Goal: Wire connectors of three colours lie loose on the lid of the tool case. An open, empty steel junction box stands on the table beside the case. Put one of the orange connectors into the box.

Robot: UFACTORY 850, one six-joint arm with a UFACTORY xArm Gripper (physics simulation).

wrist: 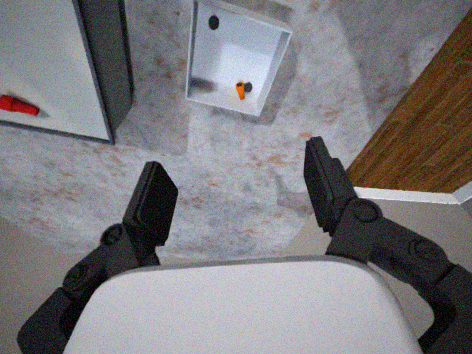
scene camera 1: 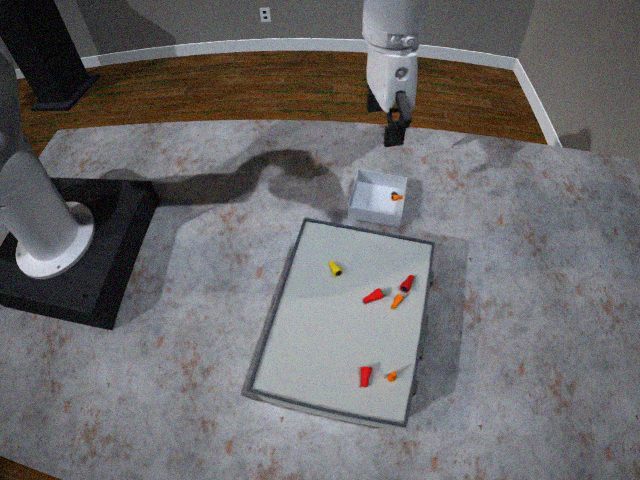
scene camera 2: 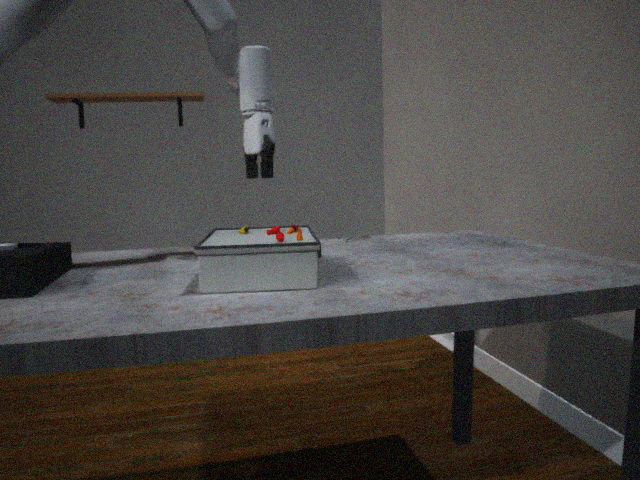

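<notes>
An orange connector lies on the floor of the open steel junction box, beside a dark round hole. My gripper is open and empty, high above the table behind the box. On the lid of the tool case lie an orange connector near the right edge and another orange connector near the front right corner. The junction box does not show in the scene camera 2 view.
On the lid also lie a yellow connector, a red connector near the middle right, a red connector near the right edge and a red connector near the front. The arm's black base stands at the left.
</notes>
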